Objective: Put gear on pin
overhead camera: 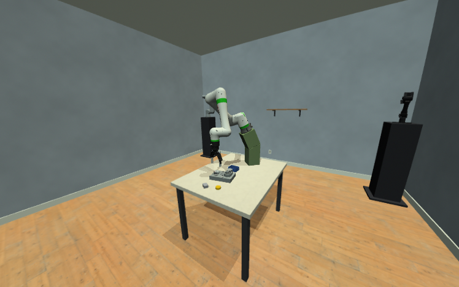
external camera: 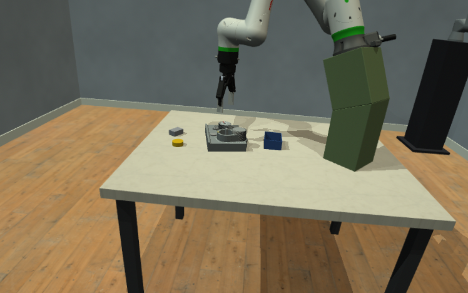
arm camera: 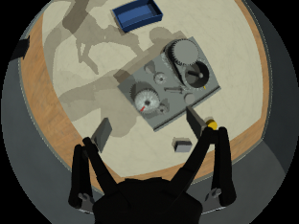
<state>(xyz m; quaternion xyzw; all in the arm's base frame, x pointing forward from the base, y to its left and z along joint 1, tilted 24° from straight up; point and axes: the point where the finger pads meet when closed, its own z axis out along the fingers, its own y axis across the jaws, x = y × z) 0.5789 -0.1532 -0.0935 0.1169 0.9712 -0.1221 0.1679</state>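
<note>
My gripper is now 10 cm above the grey gear. Also, from my hand: grey block 23 cm ahead, 14 cm below, 4 cm to the left; then blue bin 24 cm behind, 14 cm below, 8 cm to the left; then thin pin 10 cm below, 8 cm to the left, 1 cm ahead.
</note>
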